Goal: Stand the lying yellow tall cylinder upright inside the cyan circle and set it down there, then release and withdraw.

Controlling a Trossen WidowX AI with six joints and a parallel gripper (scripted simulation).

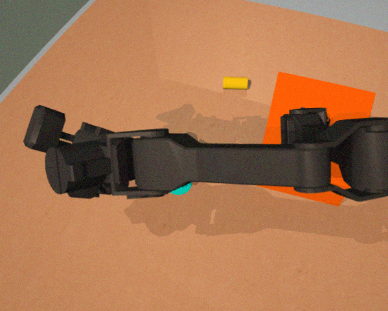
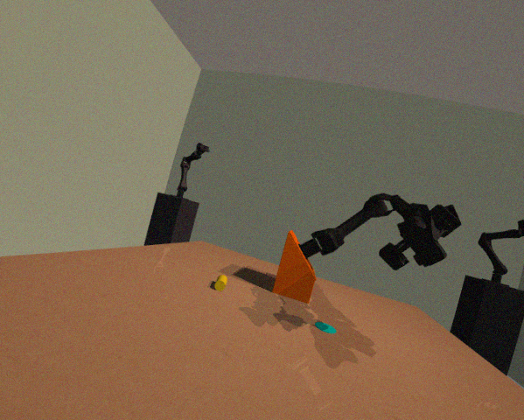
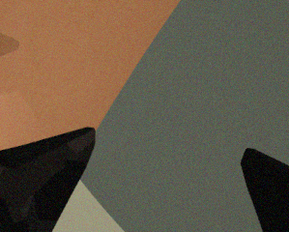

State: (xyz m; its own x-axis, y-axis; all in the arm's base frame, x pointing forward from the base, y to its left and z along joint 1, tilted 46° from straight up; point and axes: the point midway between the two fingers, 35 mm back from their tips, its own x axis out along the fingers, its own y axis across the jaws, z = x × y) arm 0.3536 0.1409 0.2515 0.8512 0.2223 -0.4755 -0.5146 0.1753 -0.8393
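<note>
Now: gripper tip 14 cm past the yellow tall cylinder, 47 cm to the left of it and 25 cm above it. Round my gripper tip: cyan circle: 14 cm behind, 13 cm to the right, 27 cm below.
</note>
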